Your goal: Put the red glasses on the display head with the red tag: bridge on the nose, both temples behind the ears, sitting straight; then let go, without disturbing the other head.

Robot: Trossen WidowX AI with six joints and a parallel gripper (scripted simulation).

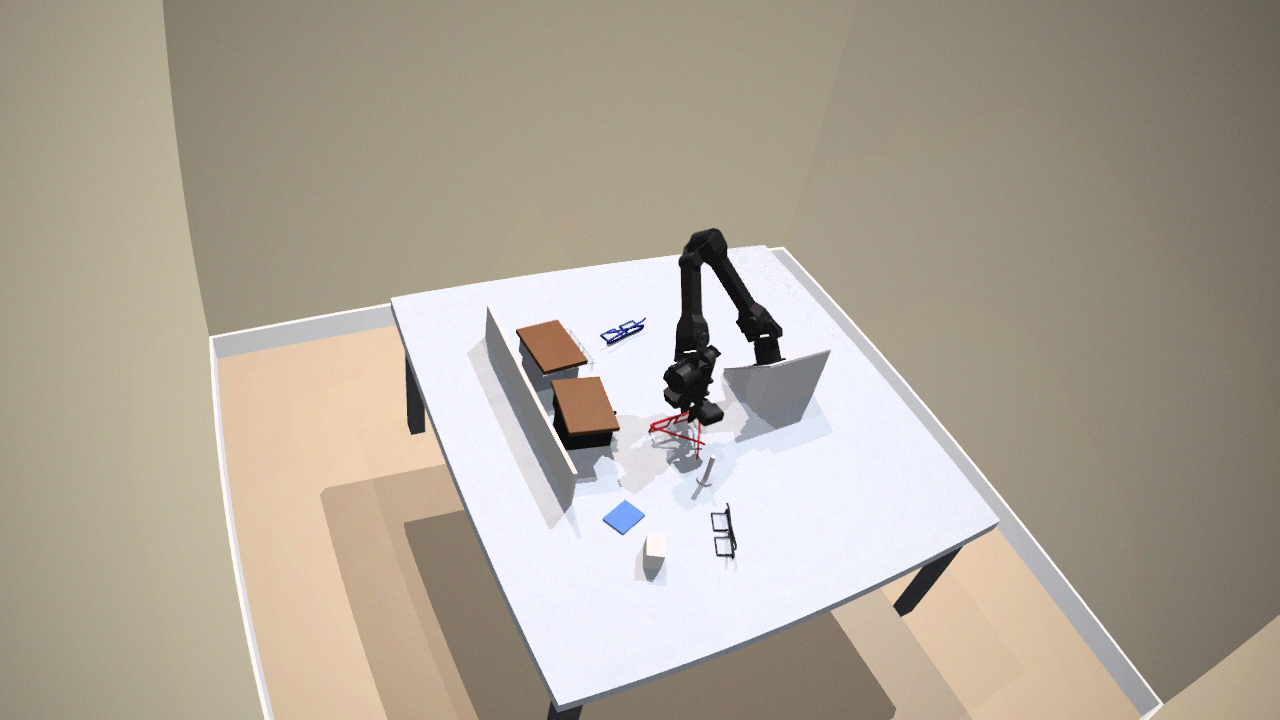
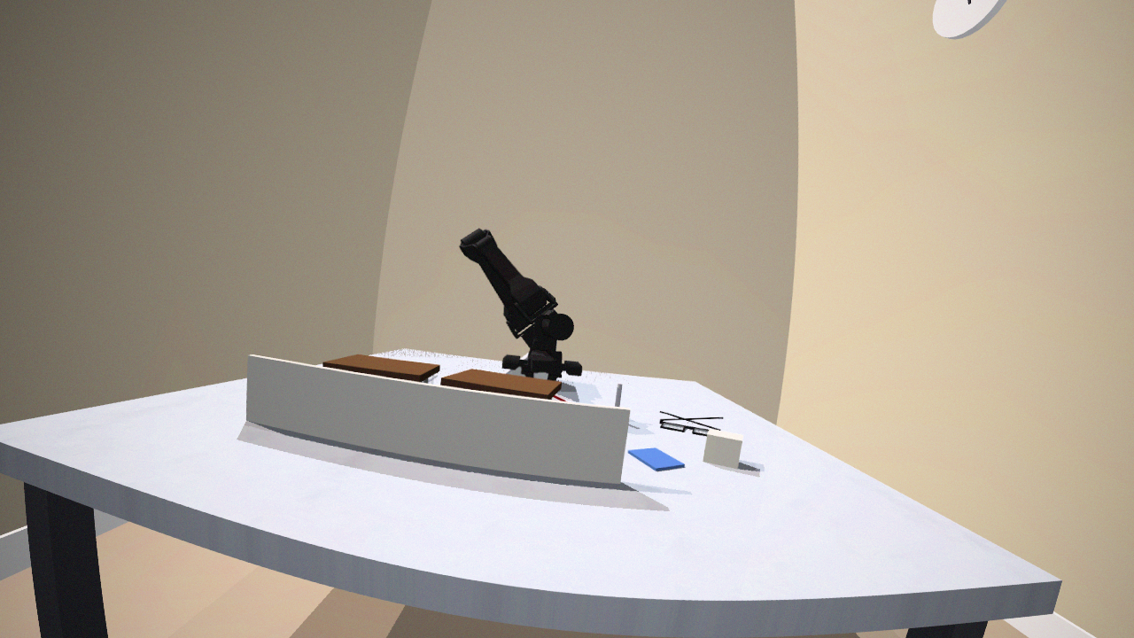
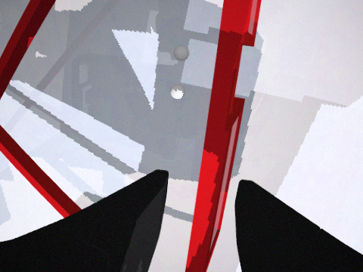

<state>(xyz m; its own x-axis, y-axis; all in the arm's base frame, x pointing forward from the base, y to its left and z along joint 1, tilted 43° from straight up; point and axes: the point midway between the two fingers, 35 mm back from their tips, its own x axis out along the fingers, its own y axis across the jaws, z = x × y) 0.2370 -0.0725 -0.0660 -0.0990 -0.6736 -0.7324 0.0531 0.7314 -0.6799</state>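
The grey peg stand is 70 mm ahead of my gripper tip, 170 mm to the left of it and 10 mm above it. Also, from my gripper tip: blue card (310 mm ahead, 180 mm to the left, 10 mm below); grey head (200 mm ahead, 290 mm to the right, 40 mm above); dark head (240 mm ahead, 70 mm to the right, 40 mm above).
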